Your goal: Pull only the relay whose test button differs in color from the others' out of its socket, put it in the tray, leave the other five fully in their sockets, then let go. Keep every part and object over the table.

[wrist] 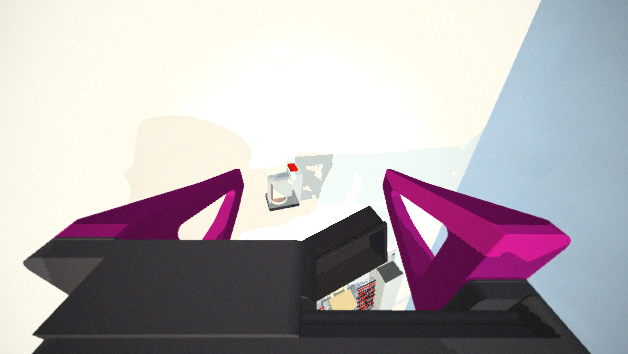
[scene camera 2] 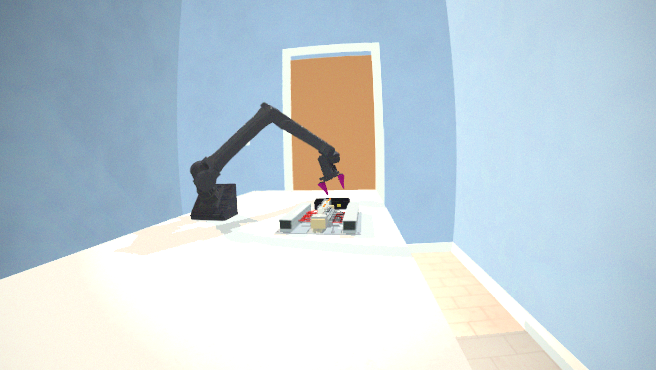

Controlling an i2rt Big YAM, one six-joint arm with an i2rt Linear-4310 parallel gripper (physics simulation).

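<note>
A clear relay with a dark base and a red test button is loose on the table, beyond the black tray. It does not show in the scene view. My gripper is open and empty, above the tray area. In the wrist view the loose relay appears between the fingertips, nearer the left one, but lower down on the table. Relays with orange marks stand in the socket row on the panel. Their exact number and seating cannot be told. In the wrist view my gripper's body hides most of the panel.
Grey wire ducts flank the socket row, with red wires between. A beige block ends the row. The table's edge runs along the right, with floor beyond.
</note>
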